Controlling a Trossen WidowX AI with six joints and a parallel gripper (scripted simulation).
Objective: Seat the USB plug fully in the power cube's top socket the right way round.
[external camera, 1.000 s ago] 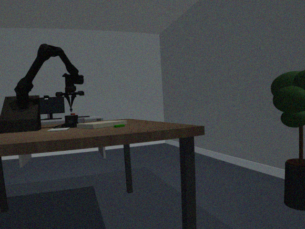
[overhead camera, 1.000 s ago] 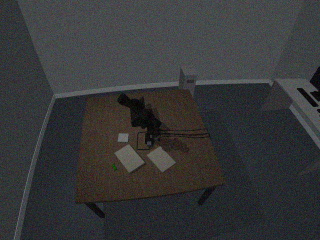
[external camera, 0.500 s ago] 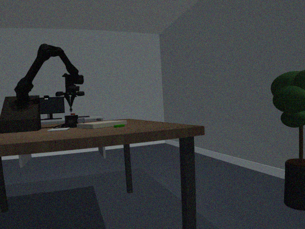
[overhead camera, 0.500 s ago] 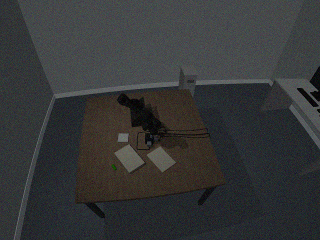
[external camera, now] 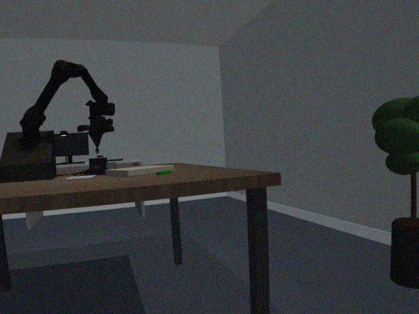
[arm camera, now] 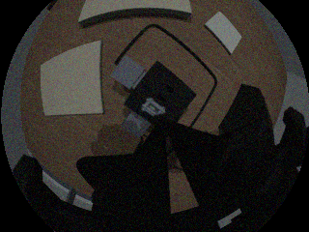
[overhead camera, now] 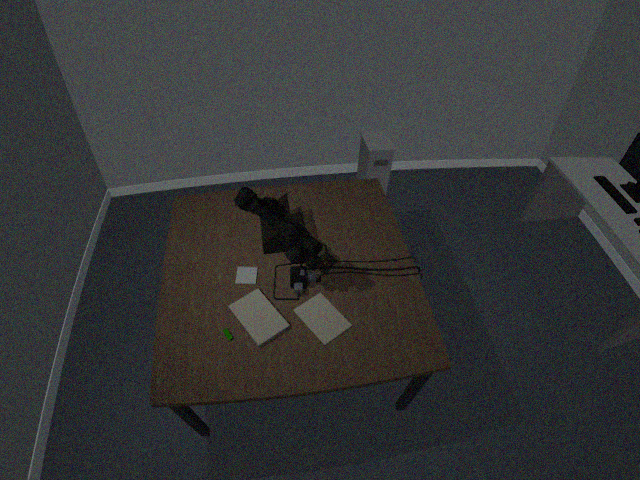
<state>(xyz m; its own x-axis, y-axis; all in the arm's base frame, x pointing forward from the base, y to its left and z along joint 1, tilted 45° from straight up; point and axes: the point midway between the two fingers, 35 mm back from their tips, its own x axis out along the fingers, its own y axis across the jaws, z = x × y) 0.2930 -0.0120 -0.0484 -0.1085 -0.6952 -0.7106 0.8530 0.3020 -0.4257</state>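
The USB plug lies 2 cm below my gripper tip. From my gripper tip the other things lie so: white card: 10 cm behind, 25 cm to the right, 13 cm below; then green block: 21 cm ahead, 39 cm to the right, 13 cm below.
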